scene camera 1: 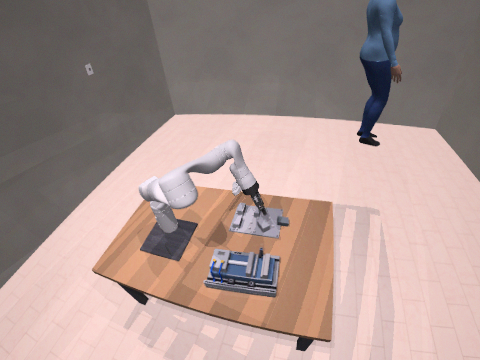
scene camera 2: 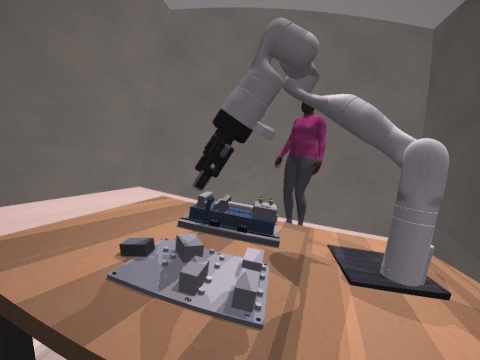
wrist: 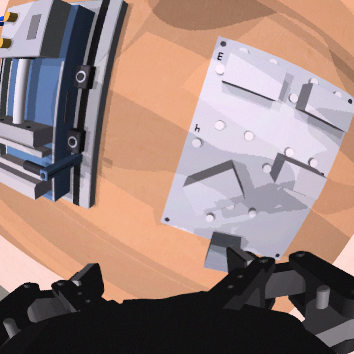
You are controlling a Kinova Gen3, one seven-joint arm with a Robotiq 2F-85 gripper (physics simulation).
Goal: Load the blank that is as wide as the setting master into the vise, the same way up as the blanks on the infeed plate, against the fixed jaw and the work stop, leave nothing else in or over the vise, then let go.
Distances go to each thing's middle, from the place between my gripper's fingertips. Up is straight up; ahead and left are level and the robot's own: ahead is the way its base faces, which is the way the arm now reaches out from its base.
My hand is 16 cm above the grey infeed plate [scene camera 2: 147, 274], 6 cm to the right of it and 6 cm past it. Round my hand: dark setting master [wrist: 215, 258] 15 cm below, 8 cm ahead, 7 cm to the left.
